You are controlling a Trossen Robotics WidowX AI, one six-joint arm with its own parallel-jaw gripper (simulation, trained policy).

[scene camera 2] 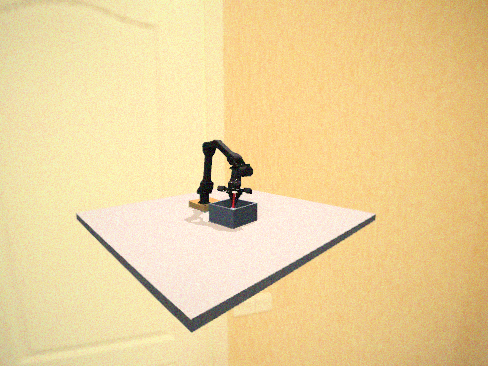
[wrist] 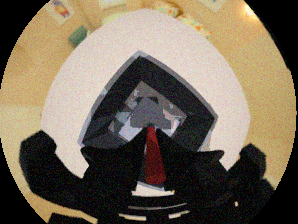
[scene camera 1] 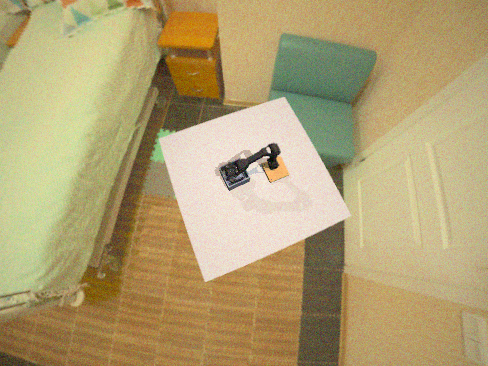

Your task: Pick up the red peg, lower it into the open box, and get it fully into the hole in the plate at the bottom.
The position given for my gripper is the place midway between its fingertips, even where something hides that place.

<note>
In view: my gripper (wrist: 151, 130), a dark box (scene camera 2: 220, 212) and a red peg (wrist: 154, 168).
The dark box is seen too in the wrist view (wrist: 142, 75).
</note>
